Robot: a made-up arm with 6 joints.
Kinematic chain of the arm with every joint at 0, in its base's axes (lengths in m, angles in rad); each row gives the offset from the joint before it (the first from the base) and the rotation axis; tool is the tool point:
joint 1: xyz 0 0 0.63 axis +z
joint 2: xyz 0.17 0 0 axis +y
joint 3: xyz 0 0 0.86 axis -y
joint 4: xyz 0 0 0.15 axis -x
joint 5: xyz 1 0 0 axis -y
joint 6: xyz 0.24 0 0 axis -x
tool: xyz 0 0 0
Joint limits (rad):
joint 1: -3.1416..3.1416
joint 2: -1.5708..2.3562
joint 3: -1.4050..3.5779
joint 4: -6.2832..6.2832
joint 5: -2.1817..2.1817
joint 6: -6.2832..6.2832
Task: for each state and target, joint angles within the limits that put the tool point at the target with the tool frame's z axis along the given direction. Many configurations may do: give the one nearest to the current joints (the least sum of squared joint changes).
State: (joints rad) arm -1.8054 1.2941 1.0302 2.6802 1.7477 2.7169
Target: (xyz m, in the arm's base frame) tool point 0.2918 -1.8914 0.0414 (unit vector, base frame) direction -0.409 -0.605 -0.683
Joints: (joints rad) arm -1.5025 1.6545 1.1489 2.3971 1.4871 2.5634
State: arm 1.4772 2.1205 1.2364 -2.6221 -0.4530 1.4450
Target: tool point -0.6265 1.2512 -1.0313 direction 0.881 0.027 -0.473
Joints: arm 2.0236 2.3070 1.0108 -3.0149 -0.5571 0.8290
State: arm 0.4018 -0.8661 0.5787 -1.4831 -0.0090 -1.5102
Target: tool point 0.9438 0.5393 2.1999 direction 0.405 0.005 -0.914
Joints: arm 0.6067 -0.1000 0.4085 -1.6998 0.4107 -1.1806
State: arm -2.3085 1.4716 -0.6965 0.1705 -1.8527 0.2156
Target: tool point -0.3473 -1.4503 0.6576 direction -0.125 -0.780 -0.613
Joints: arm -1.7932 0.7034 0.1057 0.0791 -1.6298 0.0549
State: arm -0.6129 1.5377 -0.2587 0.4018 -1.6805 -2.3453
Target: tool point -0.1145 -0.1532 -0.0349 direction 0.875 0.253 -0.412
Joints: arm -0.1779 2.3562 -0.7783 1.0446 -2.1729 -2.9824
